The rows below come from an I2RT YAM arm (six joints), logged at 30 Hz.
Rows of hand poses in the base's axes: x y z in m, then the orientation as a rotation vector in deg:
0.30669, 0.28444, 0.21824, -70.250, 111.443, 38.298
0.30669, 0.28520, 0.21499, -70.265, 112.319, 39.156
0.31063, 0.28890, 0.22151, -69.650, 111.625, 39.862
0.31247, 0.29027, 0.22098, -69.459, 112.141, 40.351
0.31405, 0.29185, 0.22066, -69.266, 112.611, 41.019
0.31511, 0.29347, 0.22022, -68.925, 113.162, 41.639
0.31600, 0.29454, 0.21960, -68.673, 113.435, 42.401
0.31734, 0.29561, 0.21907, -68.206, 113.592, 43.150
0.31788, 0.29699, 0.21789, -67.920, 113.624, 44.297
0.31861, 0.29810, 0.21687, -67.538, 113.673, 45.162
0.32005, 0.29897, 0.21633, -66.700, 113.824, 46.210
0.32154, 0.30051, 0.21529, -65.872, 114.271, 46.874
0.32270, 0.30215, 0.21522, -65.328, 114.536, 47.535
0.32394, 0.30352, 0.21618, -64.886, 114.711, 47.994
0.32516, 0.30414, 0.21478, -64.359, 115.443, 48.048
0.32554, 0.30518, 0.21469, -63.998, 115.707, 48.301
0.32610, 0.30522, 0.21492, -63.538, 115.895, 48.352
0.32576, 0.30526, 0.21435, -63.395, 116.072, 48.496
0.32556, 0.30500, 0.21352, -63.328, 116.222, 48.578
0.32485, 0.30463, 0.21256, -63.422, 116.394, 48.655
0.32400, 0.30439, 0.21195, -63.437, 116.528, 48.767
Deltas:
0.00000, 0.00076, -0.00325, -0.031, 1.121, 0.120
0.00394, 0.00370, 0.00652, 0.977, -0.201, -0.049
0.00184, 0.00137, -0.00053, 0.063, 0.636, -0.067
0.00158, 0.00158, -0.00032, 0.171, 0.697, 0.003
0.00106, 0.00162, -0.00044, 0.172, 0.722, -0.130
0.00089, 0.00107, -0.00062, 0.339, 0.597, 0.032
0.00134, 0.00107, -0.00053, 0.486, 0.489, -0.101
0.00054, 0.00138, -0.00118, 0.657, 0.625, 0.183
0.00073, 0.00111, -0.00102, 0.552, 0.483, 0.019
0.00144, 0.00087, -0.00054, 0.781, 0.640, -0.253
0.00149, 0.00154, -0.00104, 0.435, 0.660, -0.419
0.00116, 0.00164, -0.00007, 0.405, 0.537, -0.191
0.00124, 0.00137, 0.00096, 0.311, 0.365, -0.176
0.00122, 0.00062, -0.00140, -0.140, 0.566, -0.446
0.00038, 0.00104, -0.00009, 0.131, 0.325, -0.201
0.00056, 0.00004, 0.00023, 0.114, 0.157, -0.331
-0.00034, 0.00004, -0.00057, 0.035, 0.208, -0.072
-0.00020, -0.00026, -0.00083, -0.012, 0.156, -0.036
-0.00071, -0.00037, -0.00096, -0.091, 0.175, 0.074
-0.00085, -0.00024, -0.00061, -0.023, 0.162, 0.034

